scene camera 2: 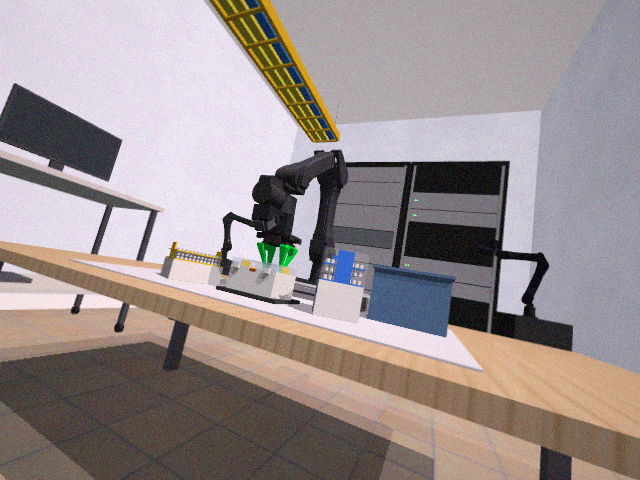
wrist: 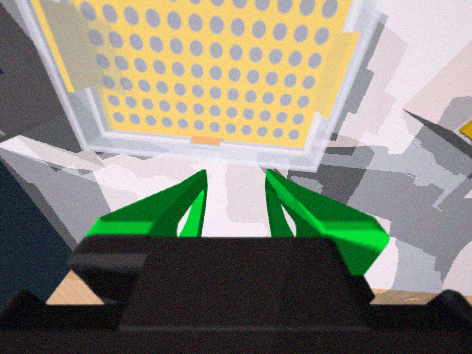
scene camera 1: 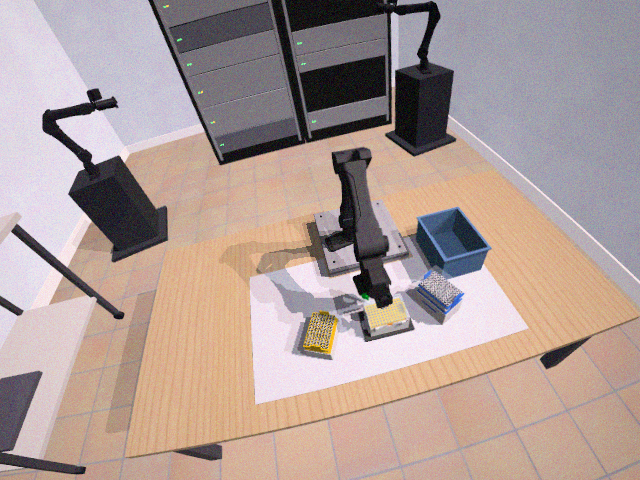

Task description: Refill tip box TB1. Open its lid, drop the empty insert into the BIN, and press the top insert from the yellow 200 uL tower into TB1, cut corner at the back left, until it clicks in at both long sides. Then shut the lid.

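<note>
Tip box TB1 [scene camera 1: 391, 329] [scene camera 2: 250, 282] sits in a dark holder at the middle of the white mat. Its clear lid [wrist: 200, 154] lies shut over the pale yellow insert [scene camera 1: 385, 311] [wrist: 215, 82], whose holes show empty. My gripper [scene camera 2: 275, 264] [wrist: 236, 177] is part open with nothing between its green fingers. Its tips are close to TB1's long side that faces the arm base, near the orange catch; their exact height is unclear. In scene camera 1 the arm hides most of the fingers. The yellow 200 uL tower [scene camera 1: 320, 332] [scene camera 2: 191, 271] stands left of TB1 in scene camera 1.
A blue-topped tower [scene camera 1: 440, 290] [scene camera 2: 337, 300] stands right of TB1. The blue BIN [scene camera 1: 467, 261] [scene camera 2: 410, 302] stands behind that tower, beside the arm's grey base plate [scene camera 1: 338, 264]. The white mat [scene camera 1: 289, 379] lies on the wooden table [scene camera 1: 191, 361].
</note>
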